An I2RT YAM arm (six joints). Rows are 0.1 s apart.
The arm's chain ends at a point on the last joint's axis. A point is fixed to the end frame.
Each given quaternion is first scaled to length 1.
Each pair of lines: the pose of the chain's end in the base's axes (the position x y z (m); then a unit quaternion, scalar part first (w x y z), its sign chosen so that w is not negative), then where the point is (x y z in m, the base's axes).
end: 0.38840, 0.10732, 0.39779, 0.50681, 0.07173, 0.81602, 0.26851
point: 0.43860 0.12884 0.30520
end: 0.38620, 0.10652, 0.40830, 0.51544, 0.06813, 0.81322, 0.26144
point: 0.43818 0.12634 0.31631
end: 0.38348, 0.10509, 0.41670, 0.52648, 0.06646, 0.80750, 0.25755
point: 0.43783 0.12389 0.32587
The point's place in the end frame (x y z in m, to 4 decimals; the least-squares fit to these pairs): 0.0575 -0.0369 0.0830
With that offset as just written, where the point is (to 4 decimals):
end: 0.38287, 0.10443, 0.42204, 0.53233, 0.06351, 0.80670, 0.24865
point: 0.4383 0.1212 0.3315
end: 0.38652, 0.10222, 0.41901, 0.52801, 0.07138, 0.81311, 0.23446
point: 0.4406 0.1161 0.3271
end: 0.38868, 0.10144, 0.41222, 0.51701, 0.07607, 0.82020, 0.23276
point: 0.4402 0.1151 0.3189
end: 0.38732, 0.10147, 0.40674, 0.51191, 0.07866, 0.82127, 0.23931
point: 0.4379 0.1167 0.3131
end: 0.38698, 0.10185, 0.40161, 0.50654, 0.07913, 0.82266, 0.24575
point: 0.4365 0.1186 0.3077
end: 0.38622, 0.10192, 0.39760, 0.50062, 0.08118, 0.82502, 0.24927
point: 0.4345 0.1195 0.3032
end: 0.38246, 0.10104, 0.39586, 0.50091, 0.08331, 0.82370, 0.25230
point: 0.4309 0.1193 0.3016
